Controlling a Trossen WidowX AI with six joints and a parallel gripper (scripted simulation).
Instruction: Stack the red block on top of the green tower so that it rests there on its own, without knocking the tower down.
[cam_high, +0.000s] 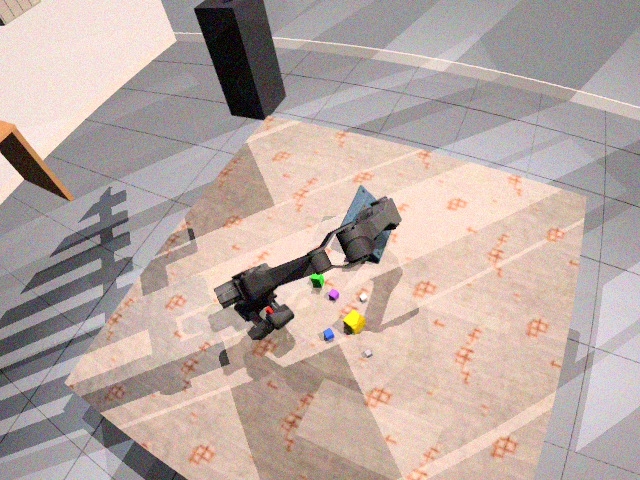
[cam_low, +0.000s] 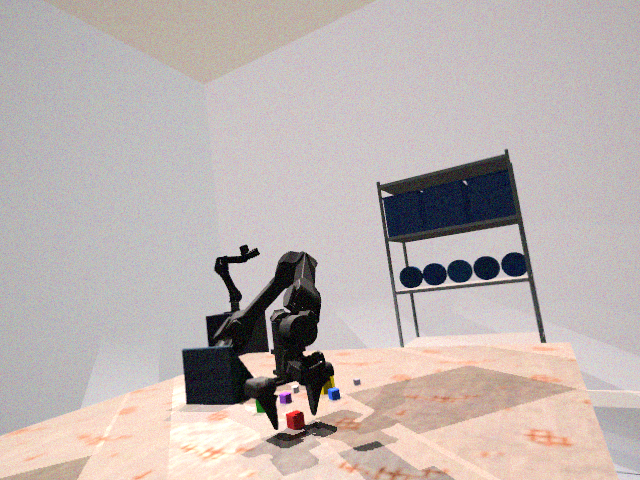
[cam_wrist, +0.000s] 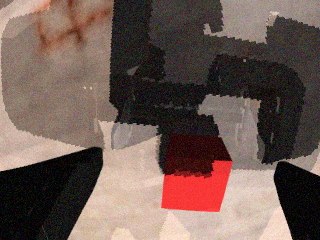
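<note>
My gripper tip is 14 cm to the right of the purple cube and 12 cm past it. From my gripper tip the other things lie so: blue cube 18 cm to the left; red block right at my gripper tip; yellow block 23 cm to the left, 6 cm behind, 1 cm above.
</note>
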